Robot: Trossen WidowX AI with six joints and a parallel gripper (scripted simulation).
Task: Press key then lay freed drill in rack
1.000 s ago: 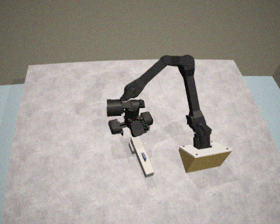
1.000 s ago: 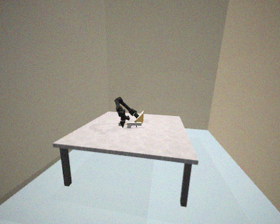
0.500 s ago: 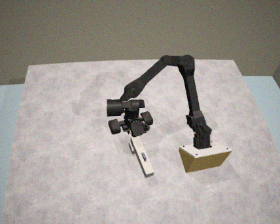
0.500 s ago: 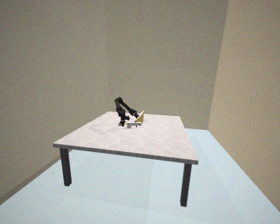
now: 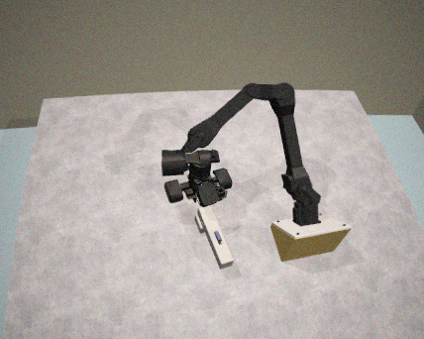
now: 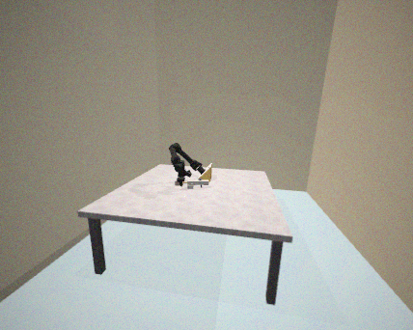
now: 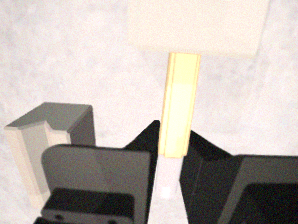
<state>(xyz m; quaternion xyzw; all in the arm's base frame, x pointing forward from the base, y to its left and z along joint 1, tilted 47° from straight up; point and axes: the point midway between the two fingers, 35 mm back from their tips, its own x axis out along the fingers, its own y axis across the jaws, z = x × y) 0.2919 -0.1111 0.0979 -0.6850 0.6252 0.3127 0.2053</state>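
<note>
Right now my gripper tip is 4 cm to the right of the drill, 3 cm below it and 1 cm past it. Also, from my gripper tip: rack 7 cm behind, 4 cm to the right, 1 cm above; then blue key 16 cm to the left, 4 cm above, 3 cm behind; then holder block 14 cm to the left, 3 cm above, 2 cm behind.
</note>
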